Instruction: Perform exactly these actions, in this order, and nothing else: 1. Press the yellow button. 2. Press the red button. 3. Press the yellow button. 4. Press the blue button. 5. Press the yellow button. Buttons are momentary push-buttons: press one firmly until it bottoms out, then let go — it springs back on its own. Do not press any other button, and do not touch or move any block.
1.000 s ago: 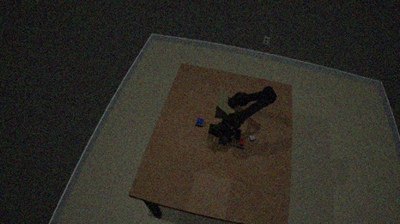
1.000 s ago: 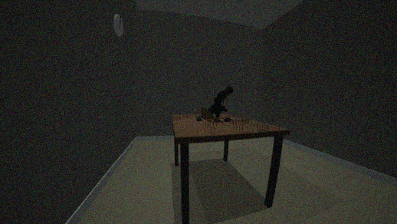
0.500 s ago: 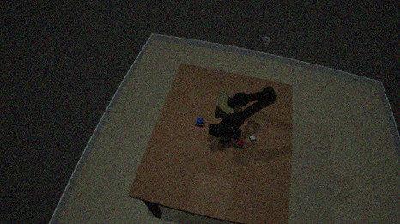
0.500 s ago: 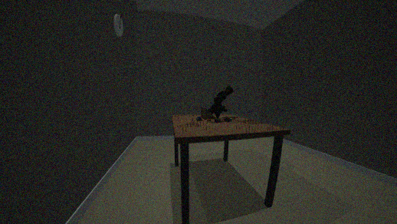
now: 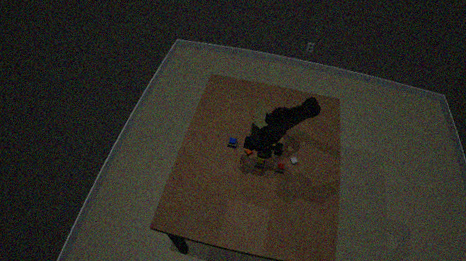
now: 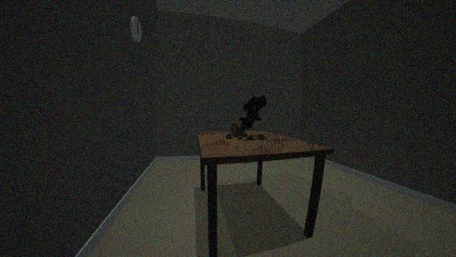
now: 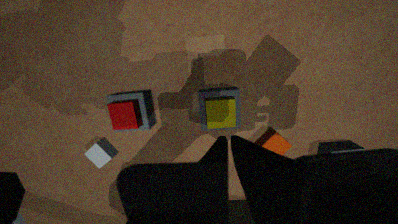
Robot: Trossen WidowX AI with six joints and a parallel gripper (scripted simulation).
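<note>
Right now the blue button is 110 mm behind my gripper tip, 160 mm to the right of it and 60 mm below it. From my gripper tip the other things lie so: orange block (60 mm behind, 70 mm to the right, 90 mm below); then yellow button (60 mm below); then red button (20 mm ahead, 110 mm to the left, 60 mm below).
</note>
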